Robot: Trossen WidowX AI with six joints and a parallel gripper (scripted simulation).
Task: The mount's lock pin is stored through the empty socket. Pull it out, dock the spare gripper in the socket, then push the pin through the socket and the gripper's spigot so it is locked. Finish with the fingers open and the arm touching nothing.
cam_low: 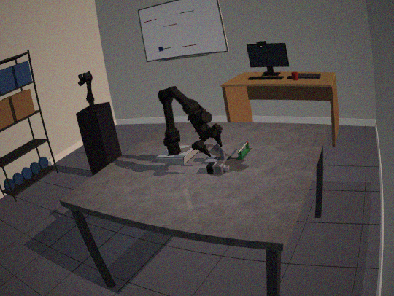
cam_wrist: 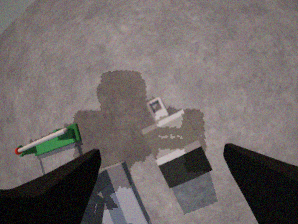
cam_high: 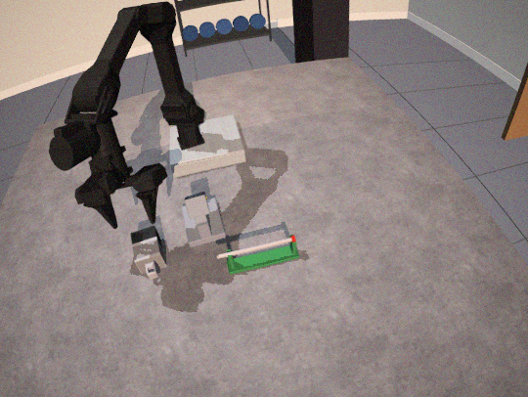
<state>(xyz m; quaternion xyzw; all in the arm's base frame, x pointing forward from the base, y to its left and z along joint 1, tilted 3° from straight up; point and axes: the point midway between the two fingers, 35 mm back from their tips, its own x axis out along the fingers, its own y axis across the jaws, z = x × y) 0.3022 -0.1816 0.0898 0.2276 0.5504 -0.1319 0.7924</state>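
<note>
My gripper tip is now 9 cm above the spare gripper. Also, from my gripper tip: mount socket 3 cm behind, 13 cm to the left, 6 cm below; green cradle 9 cm ahead, 21 cm to the left, 9 cm below.
</note>
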